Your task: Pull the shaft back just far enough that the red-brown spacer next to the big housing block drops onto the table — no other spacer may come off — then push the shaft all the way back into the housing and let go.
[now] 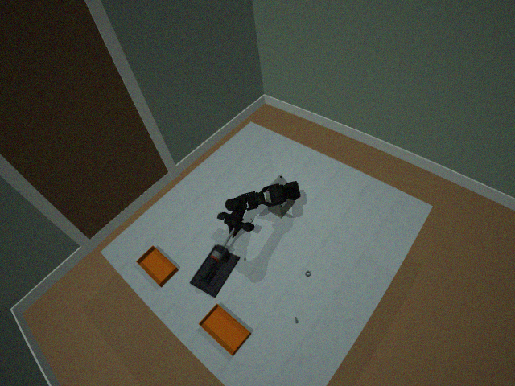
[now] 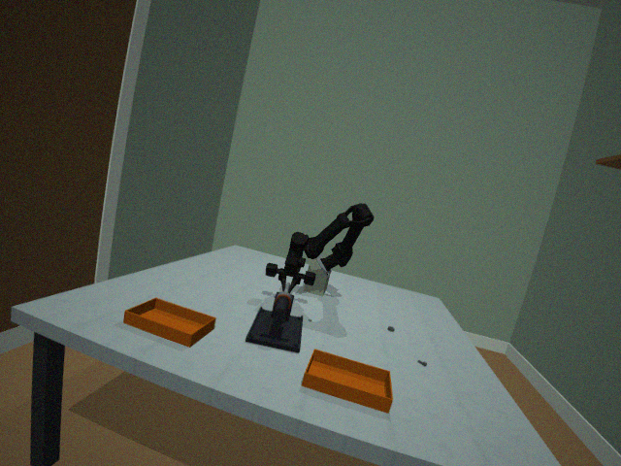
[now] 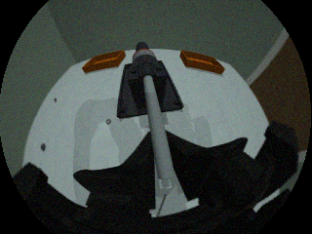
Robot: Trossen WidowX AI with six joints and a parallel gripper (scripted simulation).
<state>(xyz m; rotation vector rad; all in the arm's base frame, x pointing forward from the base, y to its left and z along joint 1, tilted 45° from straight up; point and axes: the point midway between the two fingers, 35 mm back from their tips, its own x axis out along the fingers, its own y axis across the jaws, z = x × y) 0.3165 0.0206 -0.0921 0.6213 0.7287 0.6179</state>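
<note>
The shaft lies 5 cm ahead of my gripper tip, 2 cm above it and 1 cm to the left of it. Round my gripper tip: red-brown spacer 14 cm ahead, 4 cm to the left, 2 cm above; then base plate 17 cm ahead, 5 cm to the left, 1 cm below.
</note>
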